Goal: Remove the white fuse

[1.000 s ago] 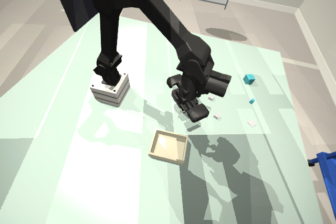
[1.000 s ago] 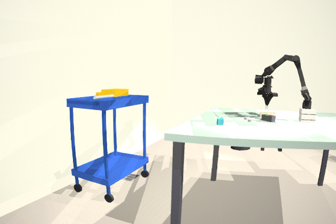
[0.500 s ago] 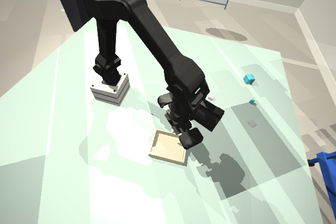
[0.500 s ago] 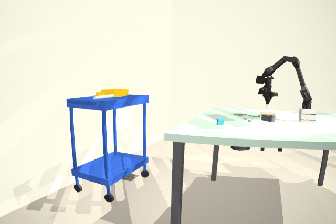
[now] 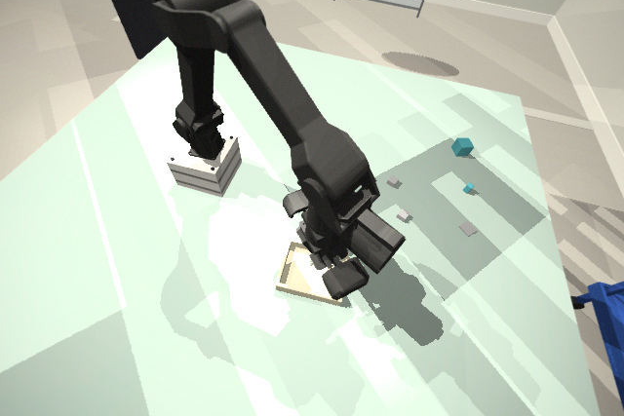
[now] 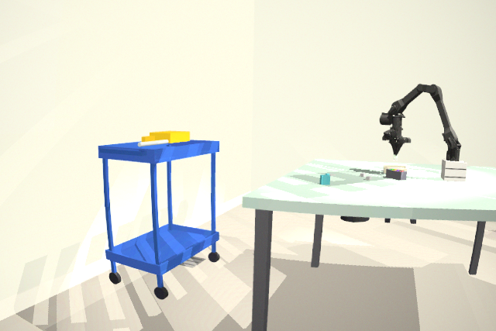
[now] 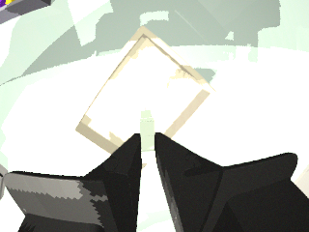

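Now: the cream tray 90 mm below my gripper tip. The rest, counted from my gripper tip: yellow fuse (210 mm to the left, 70 mm below, 10 mm ahead); then green fuse (190 mm to the left, 70 mm below, 30 mm ahead); then white fuse (10 mm below).
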